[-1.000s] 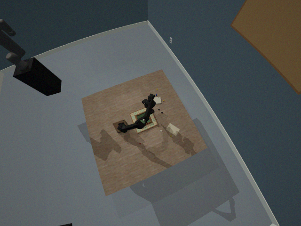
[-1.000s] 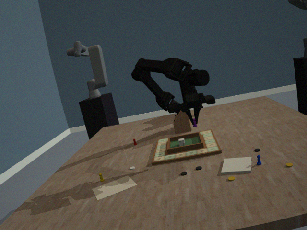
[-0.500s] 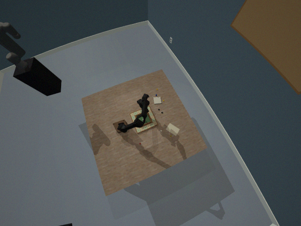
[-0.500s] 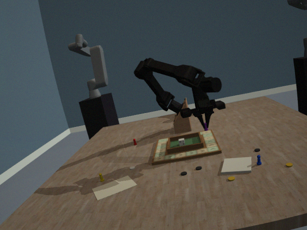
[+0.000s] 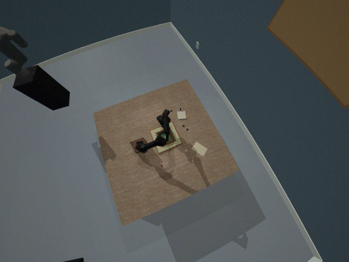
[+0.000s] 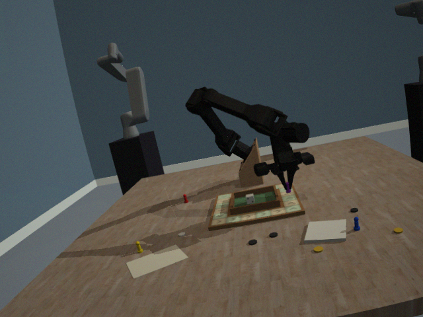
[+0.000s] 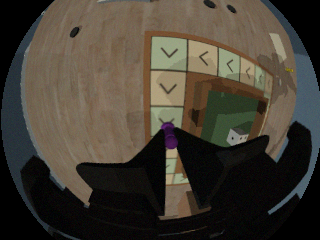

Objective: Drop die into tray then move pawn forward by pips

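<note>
Now: the green dice tray 1 cm behind my gripper tip, 12 cm to the right of it and 4 cm below it. From my gripper tip the other things lie so: purple pawn 1 cm above; white block 24 cm ahead, 9 cm to the left, 4 cm below; white die 1 cm behind, 13 cm to the right, 2 cm below.
</note>
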